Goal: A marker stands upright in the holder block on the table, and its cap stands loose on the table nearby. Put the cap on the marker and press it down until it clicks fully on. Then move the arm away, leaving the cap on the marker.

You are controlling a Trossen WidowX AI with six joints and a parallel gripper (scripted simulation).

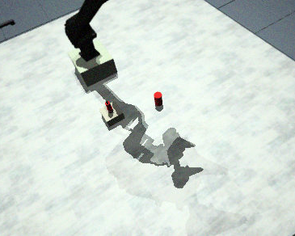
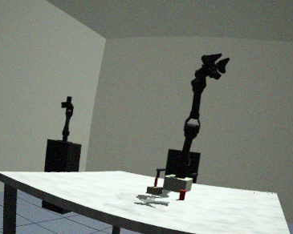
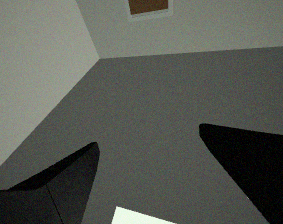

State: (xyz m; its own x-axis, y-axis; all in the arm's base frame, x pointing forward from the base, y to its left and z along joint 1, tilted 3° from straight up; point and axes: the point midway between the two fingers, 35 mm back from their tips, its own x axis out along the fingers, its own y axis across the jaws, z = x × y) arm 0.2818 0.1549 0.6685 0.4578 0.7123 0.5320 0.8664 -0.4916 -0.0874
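Now: the red cap 73 cm below my gripper tip, 14 cm to the right of it and 2 cm ahead of it. From my gripper tip the other things lie so: holder block (74 cm below, 30 cm to the right, 5 cm behind); then red marker (68 cm below, 30 cm to the right, 5 cm behind).
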